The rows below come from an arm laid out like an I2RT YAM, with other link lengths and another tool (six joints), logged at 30 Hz.
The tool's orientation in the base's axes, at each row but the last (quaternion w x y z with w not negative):
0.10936, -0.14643, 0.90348, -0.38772
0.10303, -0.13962, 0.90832, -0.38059
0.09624, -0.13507, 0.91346, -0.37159
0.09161, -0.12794, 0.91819, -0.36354
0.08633, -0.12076, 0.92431, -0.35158
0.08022, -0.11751, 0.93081, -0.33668
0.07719, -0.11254, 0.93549, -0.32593
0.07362, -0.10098, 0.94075, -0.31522
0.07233, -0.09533, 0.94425, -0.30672
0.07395, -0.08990, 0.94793, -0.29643
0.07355, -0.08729, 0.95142, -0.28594
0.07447, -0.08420, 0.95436, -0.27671
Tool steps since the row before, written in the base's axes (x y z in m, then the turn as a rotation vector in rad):
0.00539, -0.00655, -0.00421, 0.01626, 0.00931, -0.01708
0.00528, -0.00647, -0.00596, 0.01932, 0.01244, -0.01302
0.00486, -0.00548, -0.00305, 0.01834, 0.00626, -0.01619
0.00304, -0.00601, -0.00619, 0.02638, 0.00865, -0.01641
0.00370, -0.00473, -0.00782, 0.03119, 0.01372, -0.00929
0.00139, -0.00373, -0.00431, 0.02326, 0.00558, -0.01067
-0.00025, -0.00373, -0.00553, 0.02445, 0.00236, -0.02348
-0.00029, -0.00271, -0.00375, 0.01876, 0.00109, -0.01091
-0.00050, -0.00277, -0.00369, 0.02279, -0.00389, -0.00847
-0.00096, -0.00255, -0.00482, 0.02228, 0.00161, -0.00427
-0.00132, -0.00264, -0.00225, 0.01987, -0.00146, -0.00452
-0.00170, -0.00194, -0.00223, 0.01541, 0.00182, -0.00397
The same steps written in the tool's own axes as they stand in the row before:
-0.00239, -0.00218, 0.00890, -0.01699, 0.01570, 0.01037
-0.00233, -0.00098, 0.00994, -0.02123, 0.01434, 0.00640
-0.00262, -0.00247, 0.00707, -0.01810, 0.01250, 0.01240
-0.00061, -0.00046, 0.00912, -0.02645, 0.01298, 0.01312
-0.00161, 0.00122, 0.00965, -0.03302, 0.01109, 0.00585
-0.00001, -0.00023, 0.00586, -0.02309, 0.00722, 0.01004
0.00161, 0.00067, 0.00644, -0.02249, 0.01261, 0.02214
0.00120, 0.00021, 0.00447, -0.01762, 0.00479, 0.01179
0.00140, 0.00006, 0.00443, -0.02060, -0.00116, 0.01343
0.00190, 0.00083, 0.00513, -0.02165, 0.00094, 0.00690
0.00204, -0.00075, 0.00301, -0.01864, -0.00115, 0.00828
0.00226, -0.00021, 0.00254, -0.01501, 0.00182, 0.00529

